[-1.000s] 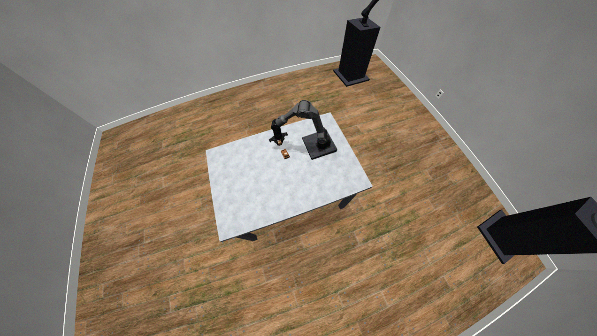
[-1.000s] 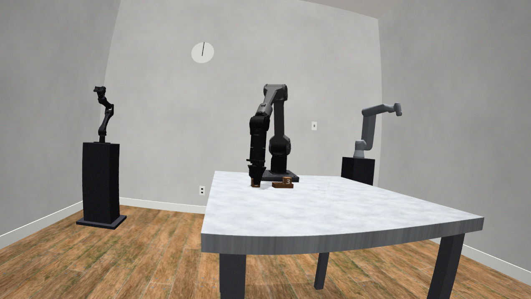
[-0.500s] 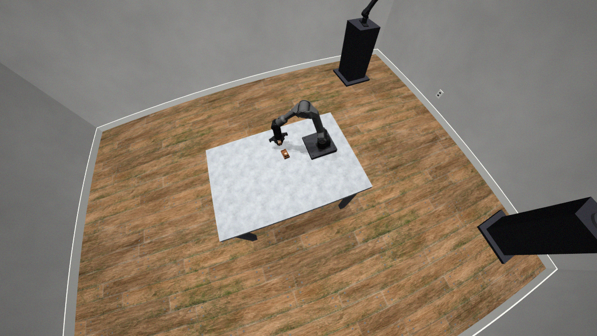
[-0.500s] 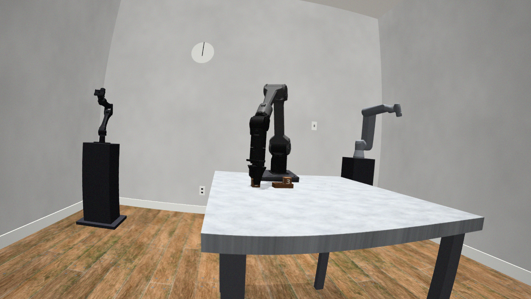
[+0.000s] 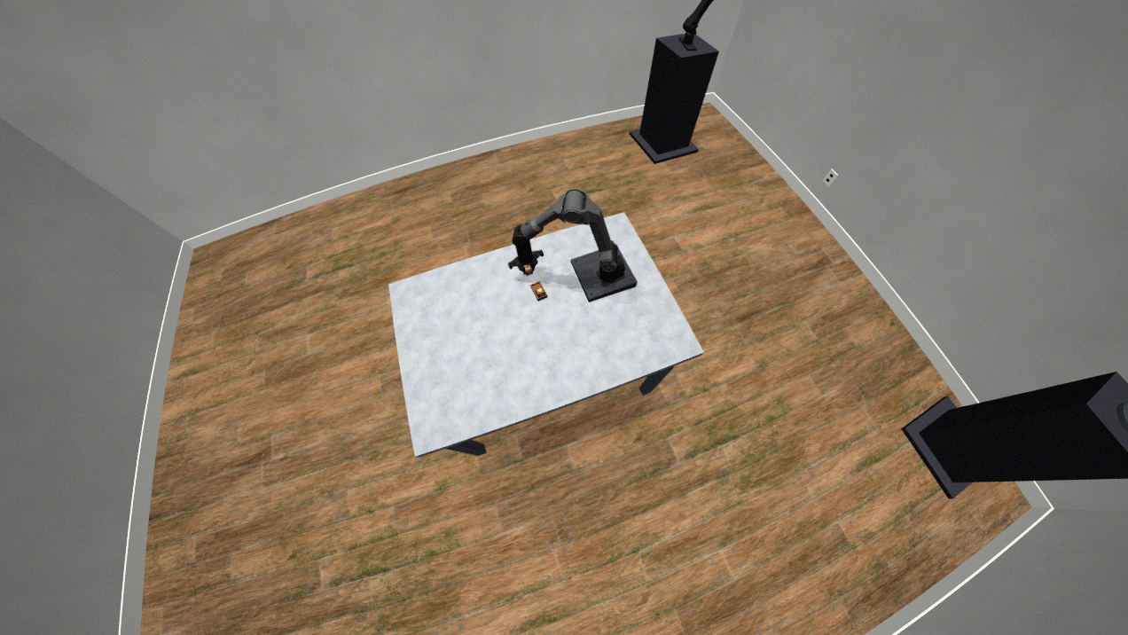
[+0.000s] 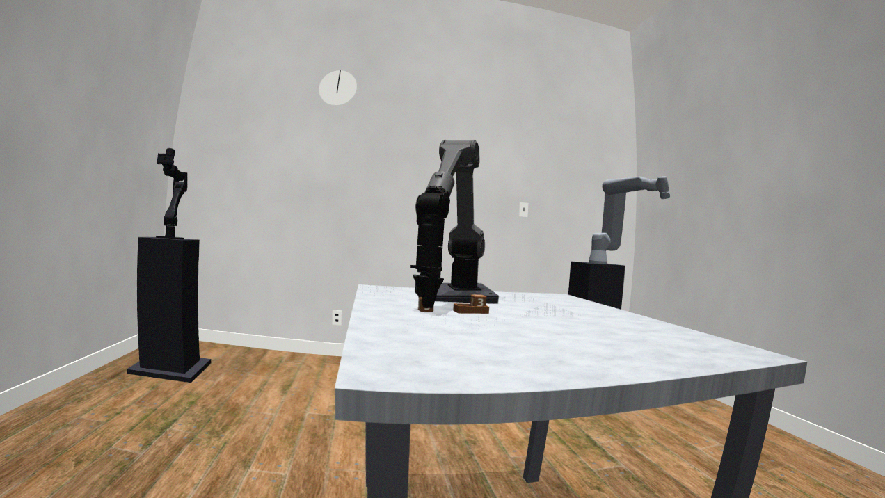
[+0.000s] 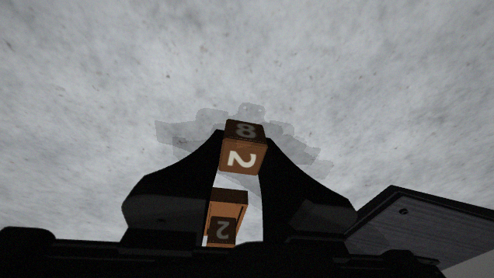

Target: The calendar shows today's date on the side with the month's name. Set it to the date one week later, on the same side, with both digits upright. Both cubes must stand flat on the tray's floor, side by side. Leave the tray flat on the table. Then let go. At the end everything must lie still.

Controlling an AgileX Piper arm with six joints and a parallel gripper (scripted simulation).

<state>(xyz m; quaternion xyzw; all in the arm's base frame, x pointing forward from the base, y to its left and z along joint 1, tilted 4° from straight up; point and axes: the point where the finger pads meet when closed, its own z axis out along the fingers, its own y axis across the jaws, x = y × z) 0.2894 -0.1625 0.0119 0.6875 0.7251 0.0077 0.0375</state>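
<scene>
My gripper is now 1 cm past the brown cube, 12 cm to the right of it and 1 cm below it. The rest, counted from my hand: tray: 1 cm behind, 11 cm to the left, 1 cm below.
</scene>
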